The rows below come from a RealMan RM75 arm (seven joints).
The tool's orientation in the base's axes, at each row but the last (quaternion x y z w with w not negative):
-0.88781, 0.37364, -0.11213, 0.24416
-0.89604, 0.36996, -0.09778, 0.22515
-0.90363, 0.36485, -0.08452, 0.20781
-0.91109, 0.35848, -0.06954, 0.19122
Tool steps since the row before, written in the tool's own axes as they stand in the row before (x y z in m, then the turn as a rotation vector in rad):
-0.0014, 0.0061, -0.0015, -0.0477, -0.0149, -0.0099
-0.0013, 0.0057, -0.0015, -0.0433, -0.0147, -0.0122
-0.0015, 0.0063, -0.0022, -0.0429, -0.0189, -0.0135
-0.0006, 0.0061, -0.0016, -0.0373, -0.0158, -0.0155
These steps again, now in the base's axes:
-0.0053, -0.0032, -0.0019, -0.0279, 0.0398, 0.0154
-0.0050, -0.0031, -0.0014, -0.0257, 0.0358, 0.0174
-0.0057, -0.0037, -0.0008, -0.0232, 0.0378, 0.0204
-0.0047, -0.0042, -0.0010, -0.0215, 0.0313, 0.0209

